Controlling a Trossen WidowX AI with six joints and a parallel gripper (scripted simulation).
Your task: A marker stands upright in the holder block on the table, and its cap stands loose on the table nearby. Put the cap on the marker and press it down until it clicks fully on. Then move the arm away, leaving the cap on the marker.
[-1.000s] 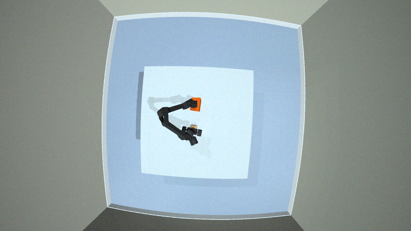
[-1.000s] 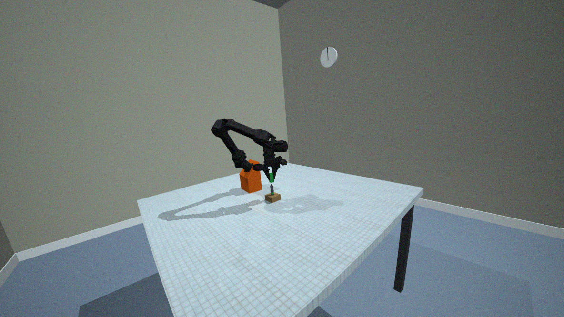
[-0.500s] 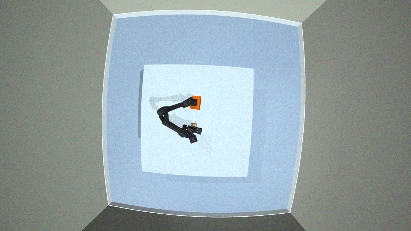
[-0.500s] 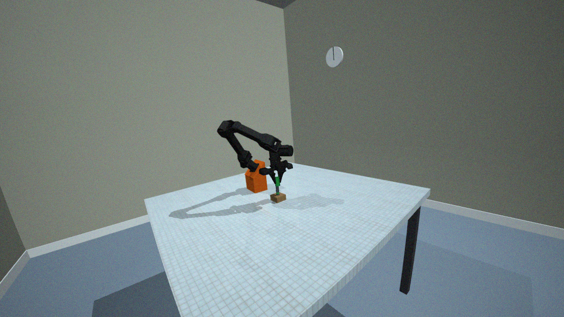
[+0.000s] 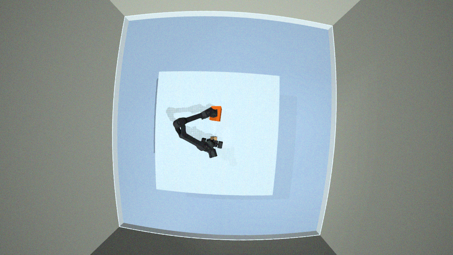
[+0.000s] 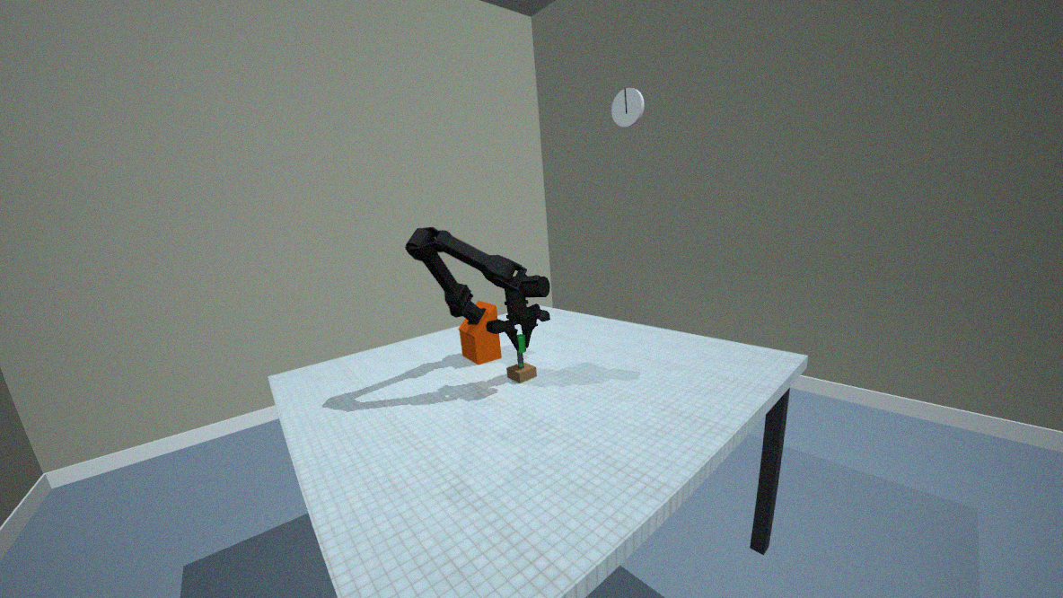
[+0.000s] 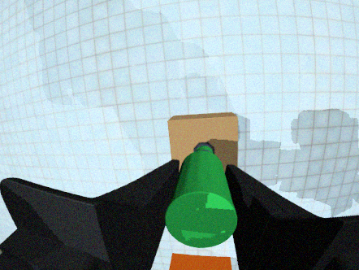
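The green cap lies 20 mm above my gripper tip. The rest, counted from my gripper tip: holder block (80 mm below, 10 mm behind).
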